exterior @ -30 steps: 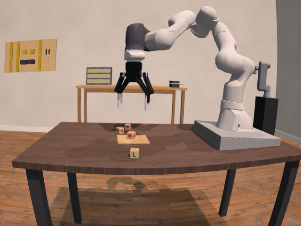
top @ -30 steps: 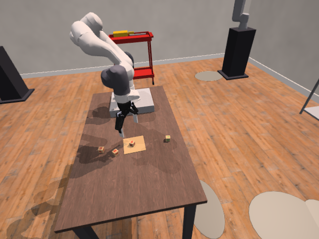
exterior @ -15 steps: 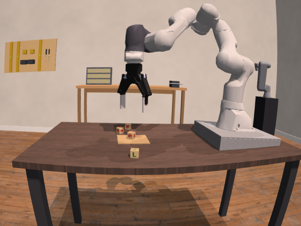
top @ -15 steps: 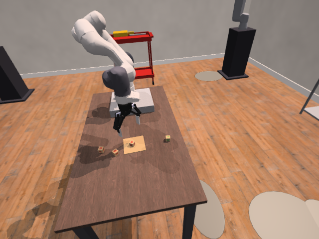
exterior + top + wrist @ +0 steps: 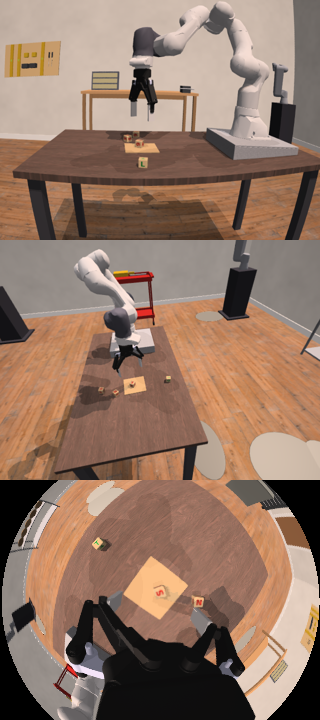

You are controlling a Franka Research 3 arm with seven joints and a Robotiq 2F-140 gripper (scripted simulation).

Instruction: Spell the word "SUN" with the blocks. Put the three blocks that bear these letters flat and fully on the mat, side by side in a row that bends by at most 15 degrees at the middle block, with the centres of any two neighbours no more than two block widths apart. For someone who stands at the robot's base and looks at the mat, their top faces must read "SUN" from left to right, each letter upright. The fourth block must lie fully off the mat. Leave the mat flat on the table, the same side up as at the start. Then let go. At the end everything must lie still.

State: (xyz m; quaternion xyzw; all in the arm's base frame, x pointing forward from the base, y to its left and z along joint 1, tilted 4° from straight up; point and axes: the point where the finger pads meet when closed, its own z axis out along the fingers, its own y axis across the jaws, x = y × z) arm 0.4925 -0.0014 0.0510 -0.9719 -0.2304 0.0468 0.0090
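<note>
My hand is 10 mm short of the S block and 120 mm above it. Also, from my hand: mat (10 mm to the left, 140 mm below); N block (60 mm ahead, 110 mm to the right, 120 mm below); U block (20 mm ahead, 200 mm to the right, 120 mm below).
</note>
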